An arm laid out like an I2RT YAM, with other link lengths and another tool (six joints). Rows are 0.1 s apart.
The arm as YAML. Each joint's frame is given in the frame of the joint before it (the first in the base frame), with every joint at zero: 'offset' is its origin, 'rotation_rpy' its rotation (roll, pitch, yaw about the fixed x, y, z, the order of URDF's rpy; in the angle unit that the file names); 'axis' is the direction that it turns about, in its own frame. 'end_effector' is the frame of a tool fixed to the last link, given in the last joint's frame.
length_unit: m
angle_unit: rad
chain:
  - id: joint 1
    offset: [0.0, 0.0, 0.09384]
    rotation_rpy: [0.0, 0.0, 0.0]
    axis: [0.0, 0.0, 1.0]
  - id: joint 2
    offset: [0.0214, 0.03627, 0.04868]
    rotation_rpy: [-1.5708, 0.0, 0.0]
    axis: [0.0, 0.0, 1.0]
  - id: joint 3
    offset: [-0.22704, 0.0, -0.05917]
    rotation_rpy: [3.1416, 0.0, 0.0]
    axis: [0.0, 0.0, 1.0]
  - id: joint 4
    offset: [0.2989, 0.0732, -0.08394]
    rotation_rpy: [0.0, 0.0, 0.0]
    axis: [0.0, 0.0, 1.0]
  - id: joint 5
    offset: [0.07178, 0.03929, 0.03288]
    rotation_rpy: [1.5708, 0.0, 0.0]
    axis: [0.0, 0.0, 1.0]
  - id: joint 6
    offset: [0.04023, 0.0, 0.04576]
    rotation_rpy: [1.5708, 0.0, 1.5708]
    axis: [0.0, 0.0, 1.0]
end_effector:
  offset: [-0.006, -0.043, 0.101]
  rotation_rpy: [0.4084, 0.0, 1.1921]
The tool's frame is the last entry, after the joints.
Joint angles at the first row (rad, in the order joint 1, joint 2, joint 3, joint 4, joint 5, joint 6):
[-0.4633, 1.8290, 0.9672, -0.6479, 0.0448, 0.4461]
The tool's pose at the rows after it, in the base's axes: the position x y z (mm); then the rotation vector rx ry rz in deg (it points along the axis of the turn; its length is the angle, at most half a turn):
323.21 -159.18 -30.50 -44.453 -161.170 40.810
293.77 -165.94 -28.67 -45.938 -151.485 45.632
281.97 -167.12 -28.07 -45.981 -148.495 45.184
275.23 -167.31 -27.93 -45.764 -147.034 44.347
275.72 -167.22 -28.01 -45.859 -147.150 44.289
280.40 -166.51 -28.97 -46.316 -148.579 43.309
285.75 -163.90 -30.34 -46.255 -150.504 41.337
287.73 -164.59 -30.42 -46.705 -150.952 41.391
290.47 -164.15 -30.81 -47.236 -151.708 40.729
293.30 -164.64 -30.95 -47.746 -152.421 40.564
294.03 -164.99 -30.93 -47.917 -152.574 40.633
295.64 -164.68 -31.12 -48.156 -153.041 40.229
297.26 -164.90 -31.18 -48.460 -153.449 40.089
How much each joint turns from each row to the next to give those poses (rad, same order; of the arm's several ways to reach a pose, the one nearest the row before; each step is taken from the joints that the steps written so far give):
[-0.0004, 0.0000, -0.0064, -0.0683, 0.0439, 0.0092]
[-0.0069, 0.0000, 0.0000, -0.1061, 0.1015, 0.0725]
[-0.0129, -0.0004, 0.0000, -0.0461, 0.0122, 0.0129]
[-0.0099, 0.0000, -0.0001, -0.0271, 0.0004, 0.0016]
[0.0003, 0.0000, 0.0001, 0.0019, -0.0016, 0.0003]
[0.0000, 0.0000, -0.0001, 0.0183, -0.0190, -0.0064]
[0.0000, 0.0000, 0.0001, 0.0164, -0.0313, -0.0141]
[0.0000, 0.0000, -0.0001, 0.0099, -0.0027, 0.0007]
[0.0000, 0.0000, 0.0001, 0.0107, -0.0122, 0.0000]
[0.0000, 0.0000, -0.0001, 0.0130, -0.0065, -0.0004]
[0.0000, 0.0000, 0.0001, 0.0038, -0.0004, 0.0004]
[0.0001, 0.0000, -0.0001, 0.0061, -0.0072, -0.0007]
[-0.0001, 0.0000, 0.0001, 0.0072, -0.0042, -0.0001]

